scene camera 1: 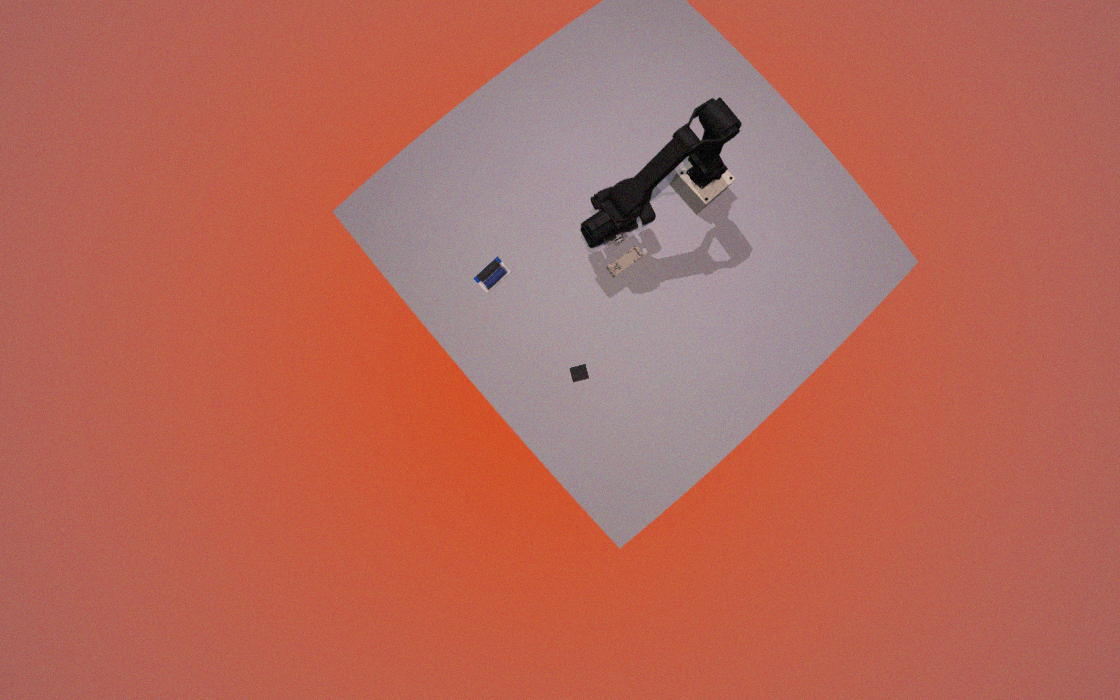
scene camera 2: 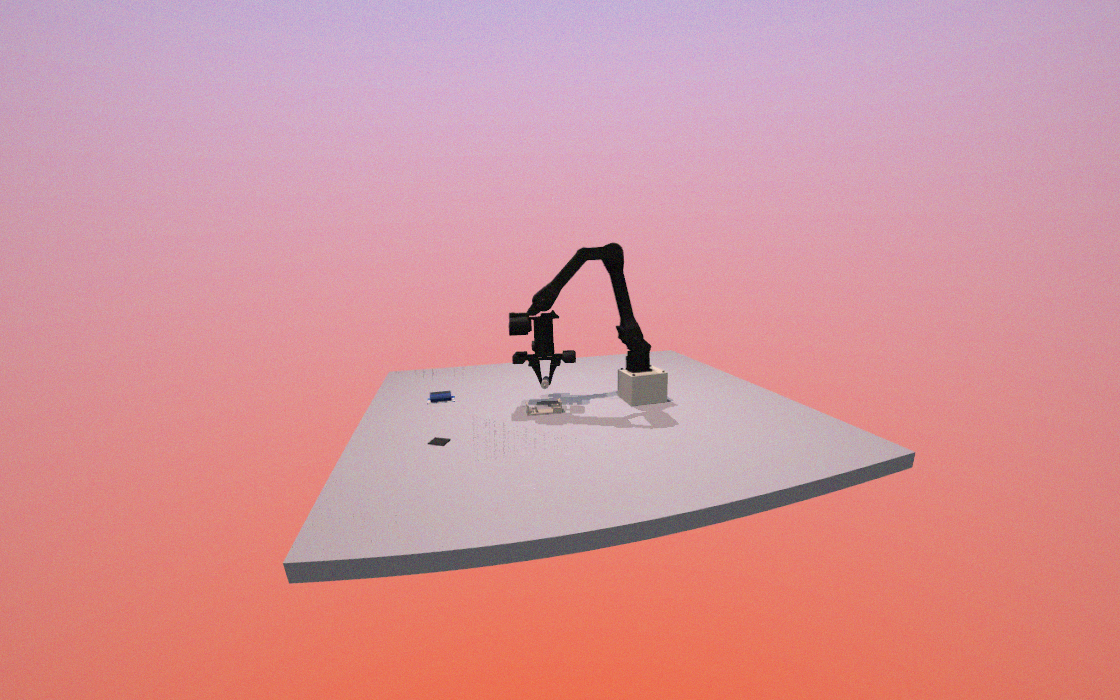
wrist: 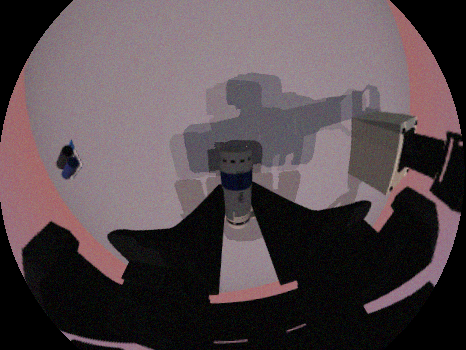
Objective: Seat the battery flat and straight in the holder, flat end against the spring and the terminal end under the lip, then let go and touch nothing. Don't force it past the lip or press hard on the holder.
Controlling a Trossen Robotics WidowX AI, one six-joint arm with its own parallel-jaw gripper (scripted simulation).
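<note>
My gripper: holding a battery. Gripper visible in the wrist view too.
</note>
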